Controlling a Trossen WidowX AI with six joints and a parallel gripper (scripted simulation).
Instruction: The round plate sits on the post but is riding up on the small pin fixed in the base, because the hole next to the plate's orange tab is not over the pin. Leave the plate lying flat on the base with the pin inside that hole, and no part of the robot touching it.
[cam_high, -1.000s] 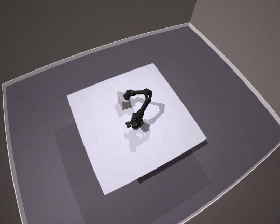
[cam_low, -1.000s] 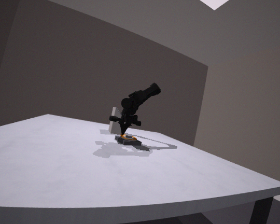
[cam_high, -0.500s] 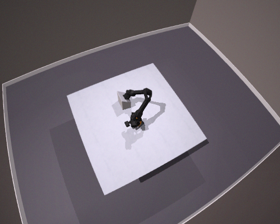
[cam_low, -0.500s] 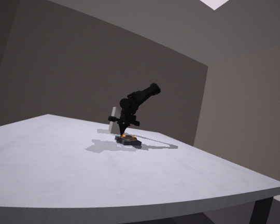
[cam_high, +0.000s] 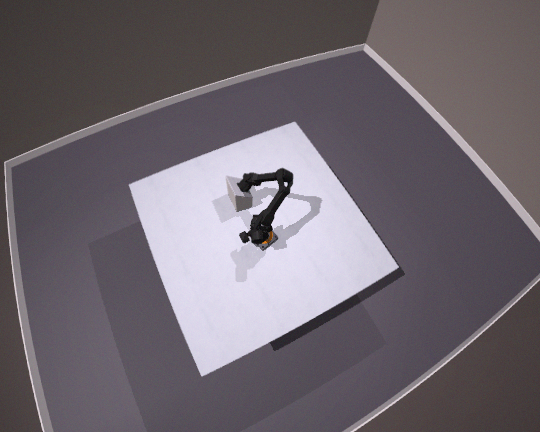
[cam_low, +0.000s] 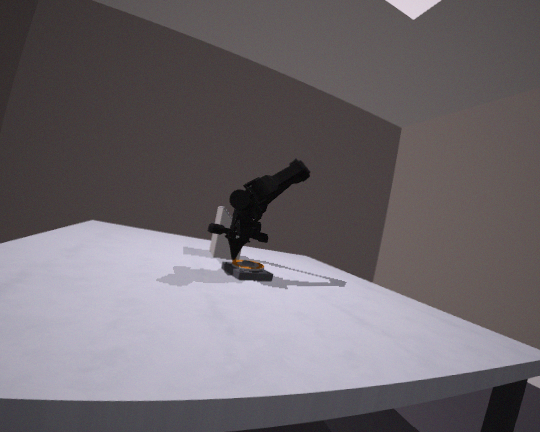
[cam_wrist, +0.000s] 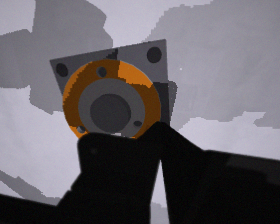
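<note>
The round plate is 30 mm to the left of my gripper tip and 10 mm below it. From my gripper tip the other things lie so: dark square base: 50 mm to the left, 20 mm below, 10 mm ahead.
</note>
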